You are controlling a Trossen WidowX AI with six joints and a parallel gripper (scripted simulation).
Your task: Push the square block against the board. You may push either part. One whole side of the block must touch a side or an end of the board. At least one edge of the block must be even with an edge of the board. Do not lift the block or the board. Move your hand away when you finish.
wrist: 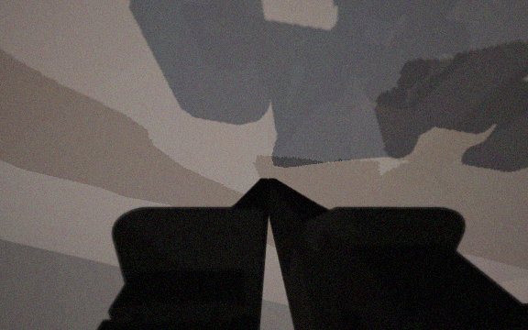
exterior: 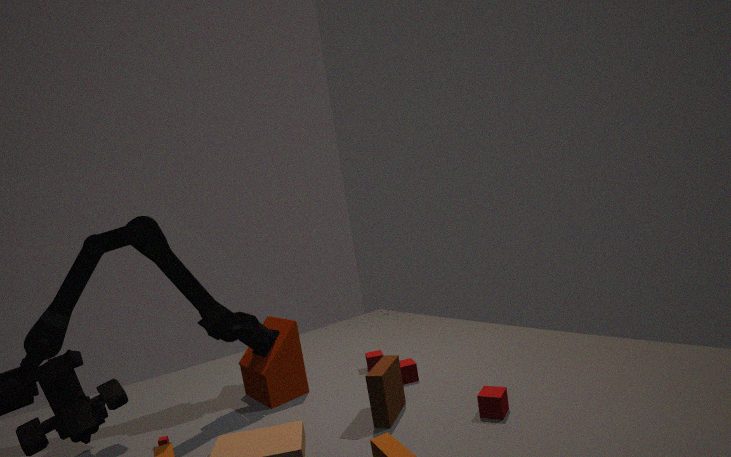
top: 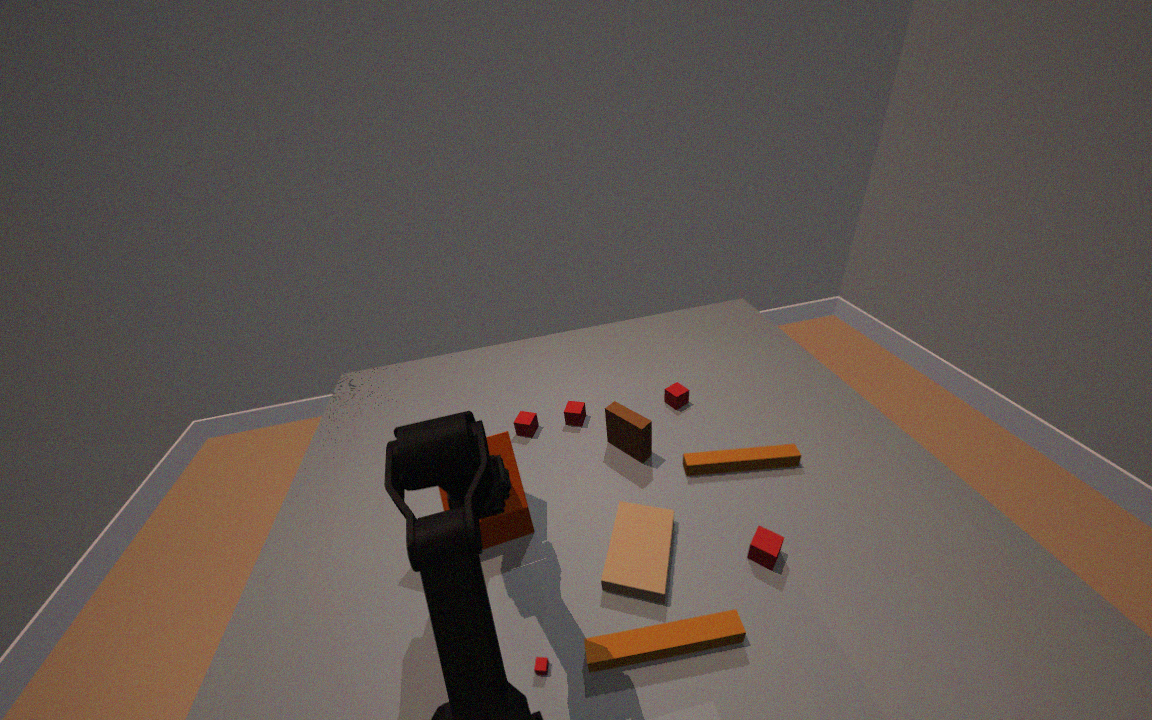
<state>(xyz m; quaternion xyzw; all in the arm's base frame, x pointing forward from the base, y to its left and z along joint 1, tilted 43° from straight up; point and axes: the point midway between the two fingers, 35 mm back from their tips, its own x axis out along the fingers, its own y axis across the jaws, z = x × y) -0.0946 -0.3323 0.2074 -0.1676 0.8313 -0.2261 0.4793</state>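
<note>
The darker brown square block is 450 mm to the left of my gripper tip, 410 mm ahead of it and 30 mm above it. Also, from my gripper tip: tan flat slab (330 mm ahead, 220 mm to the left).
</note>
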